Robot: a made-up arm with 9 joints. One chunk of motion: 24 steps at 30 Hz.
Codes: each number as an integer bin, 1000 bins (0 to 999) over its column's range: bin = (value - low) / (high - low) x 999, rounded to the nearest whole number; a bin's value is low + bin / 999 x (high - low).
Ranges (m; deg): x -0.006..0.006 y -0.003..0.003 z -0.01..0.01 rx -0.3..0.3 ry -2.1..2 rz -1..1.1
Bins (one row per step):
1: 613 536 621 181 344 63
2: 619 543 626 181 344 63
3: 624 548 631 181 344 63
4: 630 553 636 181 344 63
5: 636 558 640 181 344 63
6: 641 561 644 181 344 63
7: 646 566 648 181 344 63
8: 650 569 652 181 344 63
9: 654 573 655 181 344 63
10: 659 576 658 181 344 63
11: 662 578 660 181 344 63
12: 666 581 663 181 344 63
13: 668 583 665 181 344 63
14: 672 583 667 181 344 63
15: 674 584 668 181 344 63
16: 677 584 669 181 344 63
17: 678 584 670 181 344 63
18: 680 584 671 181 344 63
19: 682 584 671 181 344 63
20: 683 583 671 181 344 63
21: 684 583 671 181 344 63
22: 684 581 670 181 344 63
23: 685 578 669 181 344 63
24: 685 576 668 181 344 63
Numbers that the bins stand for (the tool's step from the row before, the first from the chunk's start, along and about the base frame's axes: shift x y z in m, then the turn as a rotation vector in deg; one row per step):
1: 0.00136 0.00022 0.00243 -0.191 -0.688 -0.868
2: 0.00144 0.00026 0.00253 -0.191 -0.688 -0.868
3: 0.00150 0.00029 0.00263 -0.191 -0.688 -0.868
4: 0.00157 0.00032 0.00273 -0.191 -0.688 -0.868
5: 0.00164 0.00035 0.00281 -0.191 -0.688 -0.868
6: 0.00170 0.00037 0.00289 -0.191 -0.688 -0.868
7: 0.00176 0.00040 0.00297 -0.191 -0.688 -0.868
8: 0.00181 0.00042 0.00305 -0.191 -0.688 -0.868
9: 0.00186 0.00044 0.00311 -0.191 -0.688 -0.868
10: 0.00192 0.00046 0.00317 -0.191 -0.688 -0.868
11: 0.00195 0.00047 0.00321 -0.191 -0.688 -0.868
12: 0.00200 0.00049 0.00327 -0.191 -0.688 -0.868
13: 0.00202 0.00050 0.00331 -0.191 -0.688 -0.868
14: 0.00207 0.00050 0.00335 -0.191 -0.688 -0.868
15: 0.00210 0.00051 0.00337 -0.191 -0.688 -0.868
16: 0.00213 0.00051 0.00339 -0.191 -0.688 -0.868
17: 0.00214 0.00051 0.00341 -0.191 -0.688 -0.868
18: 0.00217 0.00051 0.00343 -0.191 -0.688 -0.868
19: 0.00219 0.00051 0.00343 -0.191 -0.688 -0.868
20: 0.00220 0.00050 0.00343 -0.191 -0.688 -0.868
21: 0.00222 0.00050 0.00343 -0.191 -0.688 -0.868
22: 0.00222 0.00049 0.00341 -0.191 -0.688 -0.868
23: 0.00223 0.00047 0.00339 -0.191 -0.688 -0.868
24: 0.00223 0.00046 0.00337 -0.191 -0.688 -0.868

